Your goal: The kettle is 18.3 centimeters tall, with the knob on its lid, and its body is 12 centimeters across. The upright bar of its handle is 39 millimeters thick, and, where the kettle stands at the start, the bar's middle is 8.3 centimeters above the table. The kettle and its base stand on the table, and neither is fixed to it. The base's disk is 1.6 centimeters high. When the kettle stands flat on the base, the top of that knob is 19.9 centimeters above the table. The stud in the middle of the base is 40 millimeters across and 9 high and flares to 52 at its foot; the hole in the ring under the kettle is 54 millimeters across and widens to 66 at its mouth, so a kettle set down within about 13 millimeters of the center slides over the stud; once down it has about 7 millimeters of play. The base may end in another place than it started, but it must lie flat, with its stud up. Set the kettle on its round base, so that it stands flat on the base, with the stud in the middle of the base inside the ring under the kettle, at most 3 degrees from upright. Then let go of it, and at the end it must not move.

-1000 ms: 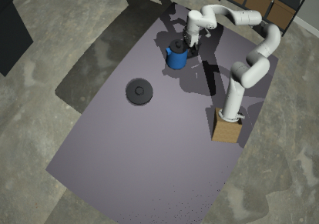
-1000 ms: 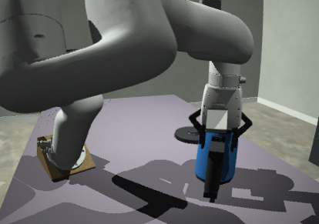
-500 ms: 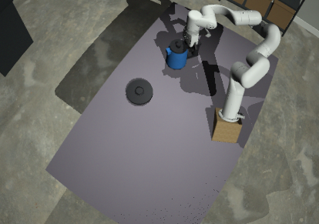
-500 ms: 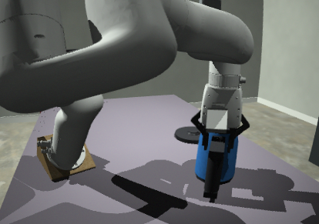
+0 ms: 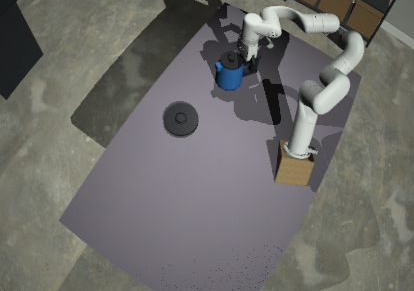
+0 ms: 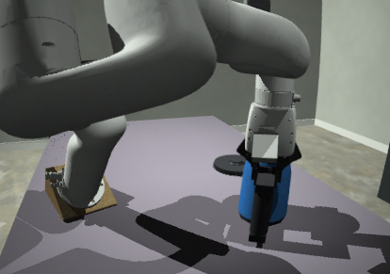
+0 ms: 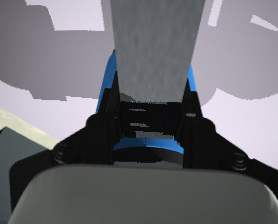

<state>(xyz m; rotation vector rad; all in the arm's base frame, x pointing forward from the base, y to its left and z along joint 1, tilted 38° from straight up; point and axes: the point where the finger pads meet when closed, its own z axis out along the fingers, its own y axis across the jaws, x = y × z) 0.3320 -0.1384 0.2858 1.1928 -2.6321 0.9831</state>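
Right now the blue kettle is 50 mm below my hand, 30 mm to the left of it and 20 mm ahead of it. Round my hand: round black base (330 mm to the left, 160 mm ahead, 130 mm below).
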